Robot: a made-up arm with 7 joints.
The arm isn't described. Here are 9 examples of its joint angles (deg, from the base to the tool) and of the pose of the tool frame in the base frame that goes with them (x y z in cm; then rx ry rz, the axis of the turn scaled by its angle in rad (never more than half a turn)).
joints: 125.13 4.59 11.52 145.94 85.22 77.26 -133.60
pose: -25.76 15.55 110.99 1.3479 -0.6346 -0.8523
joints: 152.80 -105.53 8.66 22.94 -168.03 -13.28 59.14
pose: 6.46 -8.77 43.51 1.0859 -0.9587 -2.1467
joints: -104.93 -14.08 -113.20 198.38 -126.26 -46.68 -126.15
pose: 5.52 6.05 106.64 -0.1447 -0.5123 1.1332
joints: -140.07 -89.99 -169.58 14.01 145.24 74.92 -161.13
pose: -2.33 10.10 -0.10 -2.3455 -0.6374 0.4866
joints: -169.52 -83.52 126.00 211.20 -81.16 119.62 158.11
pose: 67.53 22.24 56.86 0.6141 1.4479 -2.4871
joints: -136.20 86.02 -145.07 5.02 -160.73 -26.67 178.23
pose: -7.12 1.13 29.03 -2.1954 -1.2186 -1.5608
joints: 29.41 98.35 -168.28 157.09 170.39 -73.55 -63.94
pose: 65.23 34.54 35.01 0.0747 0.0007 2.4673
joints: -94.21 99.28 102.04 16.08 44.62 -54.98 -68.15
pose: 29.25 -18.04 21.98 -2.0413 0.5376 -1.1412
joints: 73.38 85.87 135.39 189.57 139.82 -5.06 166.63
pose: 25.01 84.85 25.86 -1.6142 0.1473 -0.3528
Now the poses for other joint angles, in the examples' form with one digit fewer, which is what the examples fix.
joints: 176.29 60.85 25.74 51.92 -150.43 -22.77 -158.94
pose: -31.7 -18.1 10.2 0.761 2.314 -0.348
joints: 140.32 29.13 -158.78 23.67 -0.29 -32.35 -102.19
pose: 25.8 -3.7 58.6 1.208 1.223 0.593
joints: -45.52 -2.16 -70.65 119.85 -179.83 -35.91 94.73
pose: -18.8 -33.5 88.1 1.602 -0.471 -0.250
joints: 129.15 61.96 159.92 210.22 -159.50 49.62 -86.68
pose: -45.9 70.8 40.6 0.591 -2.687 -0.936
